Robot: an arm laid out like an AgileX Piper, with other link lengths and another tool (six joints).
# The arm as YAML. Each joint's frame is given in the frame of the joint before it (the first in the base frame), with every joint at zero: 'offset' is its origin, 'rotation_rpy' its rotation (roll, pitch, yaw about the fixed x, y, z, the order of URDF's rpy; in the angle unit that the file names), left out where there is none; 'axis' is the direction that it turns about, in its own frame. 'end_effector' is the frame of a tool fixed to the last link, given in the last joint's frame.
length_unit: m
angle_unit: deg
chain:
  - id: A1
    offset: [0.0, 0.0, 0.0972]
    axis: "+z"
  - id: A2
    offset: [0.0, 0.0, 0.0]
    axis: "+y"
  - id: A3
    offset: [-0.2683, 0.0, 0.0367]
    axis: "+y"
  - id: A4
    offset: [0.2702, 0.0, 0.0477]
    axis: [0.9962, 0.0, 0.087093]
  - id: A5
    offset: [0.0, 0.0, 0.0]
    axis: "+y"
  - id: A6
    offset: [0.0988, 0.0, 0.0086]
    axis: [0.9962, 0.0, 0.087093]
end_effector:
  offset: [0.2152, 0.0, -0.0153]
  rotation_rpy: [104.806, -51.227, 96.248]
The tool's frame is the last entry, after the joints.
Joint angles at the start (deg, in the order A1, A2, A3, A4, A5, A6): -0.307, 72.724, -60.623, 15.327, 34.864, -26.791
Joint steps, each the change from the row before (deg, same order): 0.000, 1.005, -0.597, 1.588, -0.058, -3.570; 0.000, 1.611, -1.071, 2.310, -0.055, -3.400; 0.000, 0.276, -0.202, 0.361, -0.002, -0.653; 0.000, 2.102, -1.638, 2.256, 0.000, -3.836; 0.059, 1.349, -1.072, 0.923, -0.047, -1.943; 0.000, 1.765, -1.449, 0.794, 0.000, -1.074; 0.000, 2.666, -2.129, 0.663, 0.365, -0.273; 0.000, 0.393, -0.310, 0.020, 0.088, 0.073; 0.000, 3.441, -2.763, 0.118, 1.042, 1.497; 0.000, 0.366, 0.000, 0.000, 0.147, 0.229
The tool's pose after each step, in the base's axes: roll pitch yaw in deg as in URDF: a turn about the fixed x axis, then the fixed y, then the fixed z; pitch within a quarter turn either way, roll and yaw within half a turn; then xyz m. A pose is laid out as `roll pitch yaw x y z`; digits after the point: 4 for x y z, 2 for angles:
162.37 -31.53 70.76 0.4460 0.0400 0.1249
162.16 -31.35 72.74 0.4524 0.0460 0.1236
162.06 -31.24 73.16 0.4536 0.0469 0.1234
161.53 -30.76 75.59 0.4626 0.0524 0.1228
161.18 -30.30 76.92 0.4685 0.0548 0.1221
161.26 -30.29 77.45 0.4759 0.0568 0.1206
162.30 -30.58 77.14 0.4849 0.0595 0.1156
162.52 -30.62 77.01 0.4860 0.0598 0.1146
165.12 -31.36 75.08 0.4945 0.0627 0.1049
165.80 -31.38 74.63 0.4939 0.0631 0.1013

